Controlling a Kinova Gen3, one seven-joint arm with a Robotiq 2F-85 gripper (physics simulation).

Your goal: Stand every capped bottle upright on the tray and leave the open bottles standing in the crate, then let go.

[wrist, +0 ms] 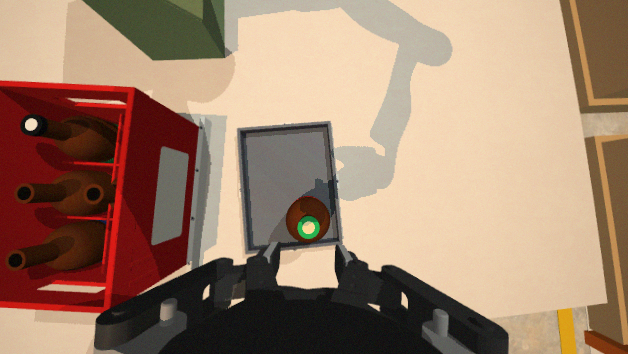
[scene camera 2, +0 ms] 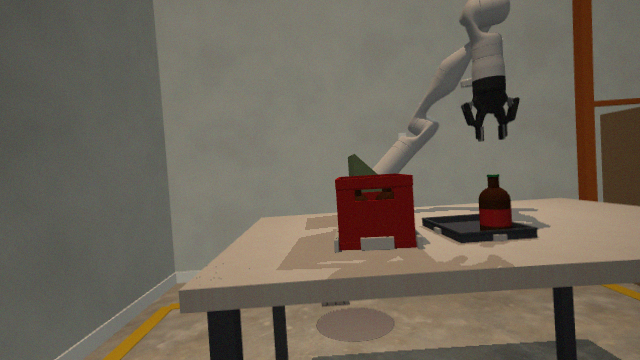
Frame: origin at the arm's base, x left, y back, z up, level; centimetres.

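Seen in the pictures: gripper, fingertip midpoint: (wrist: 307, 255) (scene camera 2: 491, 140).
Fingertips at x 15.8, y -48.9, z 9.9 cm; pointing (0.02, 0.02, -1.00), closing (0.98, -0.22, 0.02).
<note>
A point is followed by its place in that frame.
A brown bottle with a green cap and red label (scene camera 2: 495, 207) @(x 14.0, y -51.5, z -7.4 cm) (wrist: 301, 207) @(x 15.4, y -46.0, z -3.2 cm) stands upright on the dark tray (scene camera 2: 452, 228) @(x 9.4, y -38.6, z -14.7 cm) (wrist: 275, 165) @(x 10.9, y -37.3, z -14.5 cm), near one corner. My gripper (scene camera 2: 491, 135) @(x 15.8, y -48.9, z 9.9 cm) (wrist: 307, 255) @(x 15.8, y -48.9, z 9.9 cm) is partly open and empty, well above this bottle and not touching it. The red crate (scene camera 2: 377, 220) @(x -17.2, y -52.0, z -8.1 cm) (wrist: 142, 225) @(x -6.6, y -44.6, z -1.2 cm) stands beside the tray. In the wrist view it holds several brown bottles. One bottle (wrist: 33, 124) @(x -17.1, y -29.3, z 1.2 cm) has a dark cap with a white centre. Three mouths look open: one bottle (wrist: 25, 193) @(x -18.7, y -38.1, z 1.2 cm), another (wrist: 93, 194) @(x -10.2, y -39.7, z 1.2 cm) and a third (wrist: 15, 260) @(x -20.6, y -46.3, z 1.2 cm). Their lower parts are partly hidden.
A green angular block (scene camera 2: 359, 166) @(x -10.3, y -10.0, z 5.6 cm) (wrist: 195, 37) @(x 0.3, y -11.3, z -9.0 cm) stands behind the crate in the scene view. Grey brackets (scene camera 2: 377, 243) @(x -17.9, y -53.1, z -13.4 cm) sit at the crate's base. Brown open boxes (wrist: 612, 200) show beyond the table's right edge in the wrist view. An orange post (scene camera 2: 584, 100) stands behind the table.
</note>
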